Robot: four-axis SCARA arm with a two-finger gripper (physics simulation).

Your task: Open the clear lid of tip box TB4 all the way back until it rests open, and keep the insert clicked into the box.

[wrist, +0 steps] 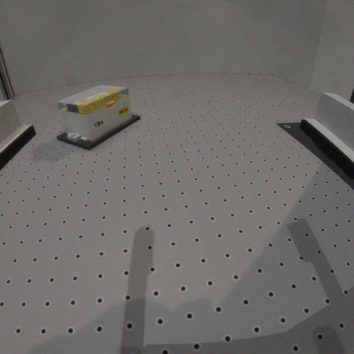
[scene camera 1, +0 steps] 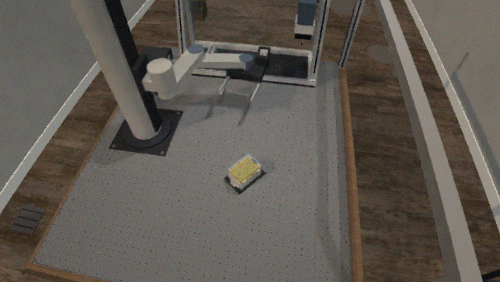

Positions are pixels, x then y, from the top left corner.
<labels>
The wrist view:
tip box TB4: 83, 130
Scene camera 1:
tip box TB4: 239, 187
</labels>
